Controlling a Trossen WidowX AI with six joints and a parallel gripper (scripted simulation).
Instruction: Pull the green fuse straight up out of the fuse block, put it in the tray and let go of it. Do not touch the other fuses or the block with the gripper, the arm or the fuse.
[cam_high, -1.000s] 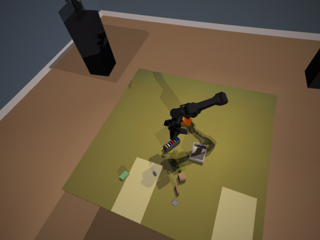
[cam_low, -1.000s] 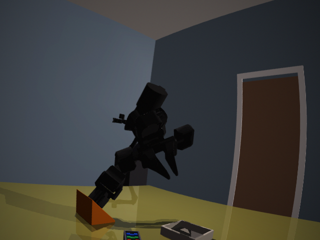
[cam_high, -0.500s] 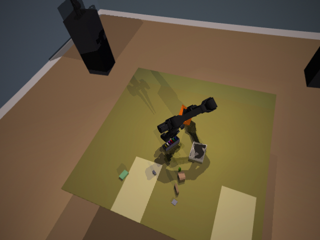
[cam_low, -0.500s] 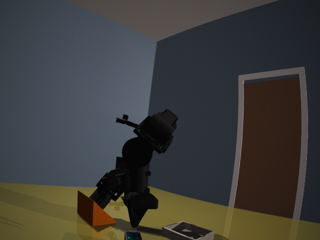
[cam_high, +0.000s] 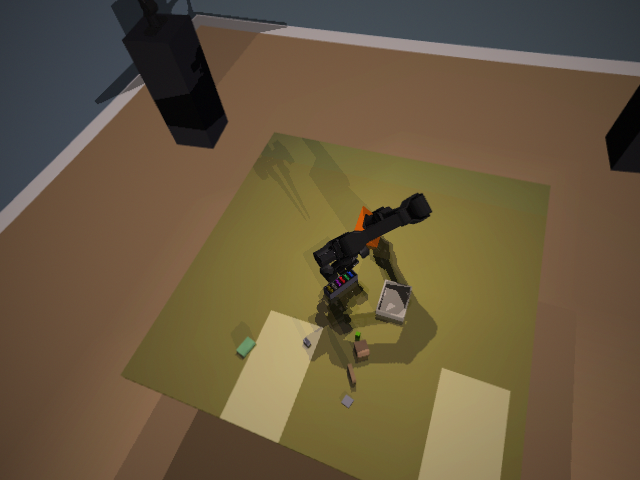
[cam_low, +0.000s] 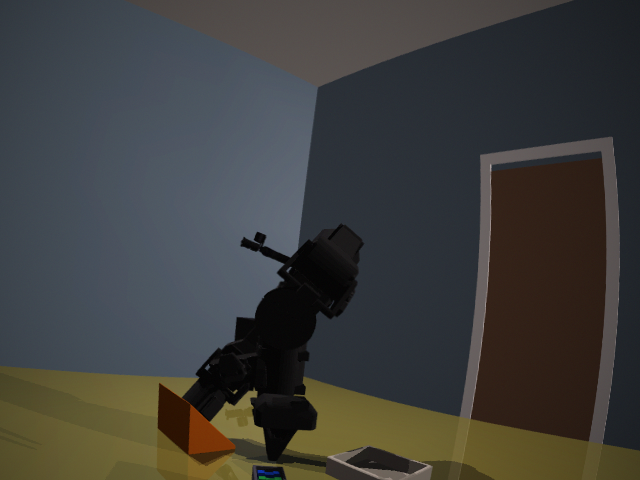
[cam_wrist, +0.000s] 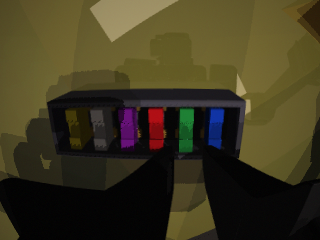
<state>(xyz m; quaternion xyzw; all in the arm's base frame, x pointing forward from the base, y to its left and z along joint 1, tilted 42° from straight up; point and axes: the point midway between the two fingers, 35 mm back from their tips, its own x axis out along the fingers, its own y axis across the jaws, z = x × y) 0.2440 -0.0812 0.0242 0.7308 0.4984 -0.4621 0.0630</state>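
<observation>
The green fuse lies 50 mm below my gripper tip. Round my gripper tip: grey lump: 270 mm ahead, 80 mm to the right, 60 mm below; green cube: 200 mm ahead, 90 mm to the left, 60 mm below; white tray: 190 mm to the left, 70 mm below, 50 mm ahead.
</observation>
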